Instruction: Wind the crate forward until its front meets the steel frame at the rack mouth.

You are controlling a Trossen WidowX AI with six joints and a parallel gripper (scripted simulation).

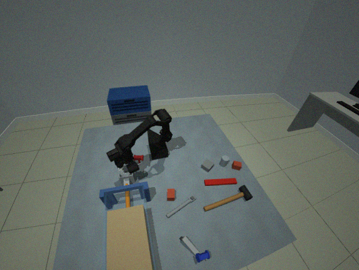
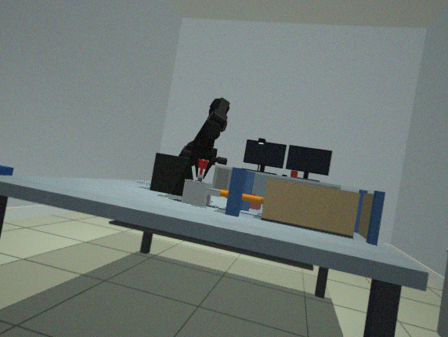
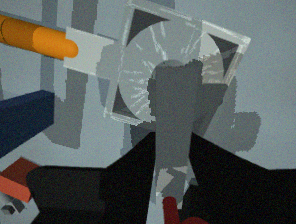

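Right now my gripper tip is 2 cm past the red knob, 6 cm to the right of it and 4 cm below it. From my gripper tip the other things lie so: grey winch 5 cm to the right, 7 cm below; red-knobbed winch handle 1 cm behind, 2 cm to the left, 2 cm above; clear-panelled cubby 42 cm ahead, 5 cm to the right, 2 cm above.
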